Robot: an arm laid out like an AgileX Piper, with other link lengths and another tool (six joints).
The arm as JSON. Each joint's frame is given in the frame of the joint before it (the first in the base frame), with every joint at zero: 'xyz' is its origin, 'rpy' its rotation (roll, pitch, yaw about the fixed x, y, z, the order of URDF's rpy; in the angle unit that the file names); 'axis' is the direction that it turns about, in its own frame. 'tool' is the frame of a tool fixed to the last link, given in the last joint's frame.
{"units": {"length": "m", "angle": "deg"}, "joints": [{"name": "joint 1", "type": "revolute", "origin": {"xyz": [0.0, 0.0, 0.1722], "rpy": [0.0, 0.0, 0.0]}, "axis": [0.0, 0.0, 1.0]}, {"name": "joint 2", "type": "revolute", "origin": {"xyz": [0.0, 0.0, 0.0], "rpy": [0.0, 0.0, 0.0]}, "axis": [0.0, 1.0, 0.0]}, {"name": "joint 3", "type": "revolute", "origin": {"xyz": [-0.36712, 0.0, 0.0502], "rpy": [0.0, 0.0, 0.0]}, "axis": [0.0, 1.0, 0.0]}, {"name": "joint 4", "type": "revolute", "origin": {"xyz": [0.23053, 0.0, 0.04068], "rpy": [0.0, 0.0, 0.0]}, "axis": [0.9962, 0.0, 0.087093]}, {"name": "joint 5", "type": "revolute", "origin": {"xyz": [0.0, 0.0, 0.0], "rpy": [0.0, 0.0, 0.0]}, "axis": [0.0, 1.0, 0.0]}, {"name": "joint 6", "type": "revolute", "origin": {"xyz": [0.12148, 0.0, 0.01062], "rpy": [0.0, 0.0, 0.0]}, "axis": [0.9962, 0.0, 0.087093]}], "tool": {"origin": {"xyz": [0.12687, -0.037, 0.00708], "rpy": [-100.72, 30.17, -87.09]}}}
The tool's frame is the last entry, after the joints.
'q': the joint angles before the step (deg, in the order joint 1, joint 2, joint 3, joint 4, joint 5, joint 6). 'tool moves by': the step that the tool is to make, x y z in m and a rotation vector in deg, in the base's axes. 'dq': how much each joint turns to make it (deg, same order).
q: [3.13 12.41 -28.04 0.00 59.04 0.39]
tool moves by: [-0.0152 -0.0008 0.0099 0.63 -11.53 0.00]
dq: [-0.01 -11.50 -0.01 0.01 -0.04 -0.01]
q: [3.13 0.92 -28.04 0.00 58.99 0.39]
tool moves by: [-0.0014 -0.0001 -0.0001 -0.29 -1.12 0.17]
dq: [-0.01 -1.24 0.20 0.00 -0.07 -0.39]
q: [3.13 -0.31 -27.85 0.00 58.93 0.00]
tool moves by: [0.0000 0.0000 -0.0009 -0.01 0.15 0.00]
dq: [0.00 0.01 0.11 0.00 0.04 0.00]
